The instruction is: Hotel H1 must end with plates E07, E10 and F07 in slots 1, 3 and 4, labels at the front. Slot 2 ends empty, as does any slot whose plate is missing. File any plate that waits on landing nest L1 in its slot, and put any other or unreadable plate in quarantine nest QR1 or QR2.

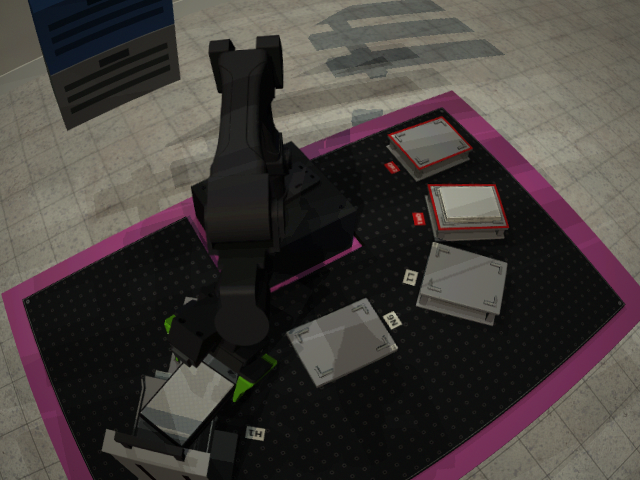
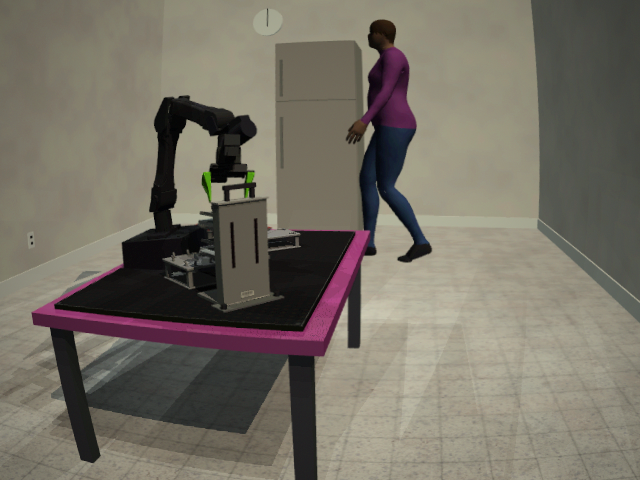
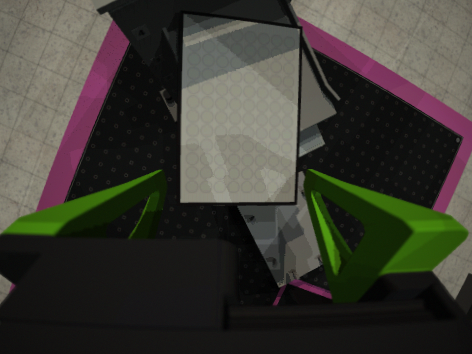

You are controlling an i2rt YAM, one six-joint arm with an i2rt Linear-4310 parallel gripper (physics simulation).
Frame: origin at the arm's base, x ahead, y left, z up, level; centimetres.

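Seen in the pictures: gripper, between the fingertips: [image 1: 207, 379] [image 3: 235, 177]; arm's base, origin of its link: [image 2: 164, 232].
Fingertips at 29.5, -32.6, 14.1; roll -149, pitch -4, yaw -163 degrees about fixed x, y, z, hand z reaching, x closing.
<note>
Offsets run from my fingertips to a thing's top centre, as dx, dy, dz. "*": to the spot under its first point.
My gripper [image 1: 206, 378] [image 2: 227, 198] [image 3: 235, 177] is open, its green fingers wide apart on either side of the near end of a pale plate with round wells and a black rim @(* +1.1, -4.1, +0.1) [image 1: 188, 400] [image 3: 240, 120]. The plate shows from above, partly over hotel H1 [image 1: 193, 462] [image 2: 245, 253], and looks turned relative to it. Its label and slot cannot be told, and the hotel's slots are hidden. Landing nest L1 @(+5.4, +52.1, -17.8) [image 1: 465, 281] bears no plate. Quarantine nest QR1 @(* +0.3, +67.3, -19.3) [image 1: 493, 224] holds a pale plate @(-6.4, +66.5, -17.9) [image 1: 470, 202]. Quarantine nest QR2 @(-24.6, +74.0, -18.8) [image 1: 431, 142] bears no plate.
A flat nest N6 @(-1.1, +26.9, -21.6) [image 1: 341, 341] lies between the hotel and L1, with no plate on it. Another nest with small pegs @(-13.1, +6.8, -15.8) [image 2: 188, 263] [image 3: 280, 240] is near the robot base [image 1: 315, 227] [image 2: 160, 245]. A black handle @(* +5.6, -13.4, +5.5) [image 2: 239, 186] stands on top of the hotel.
</note>
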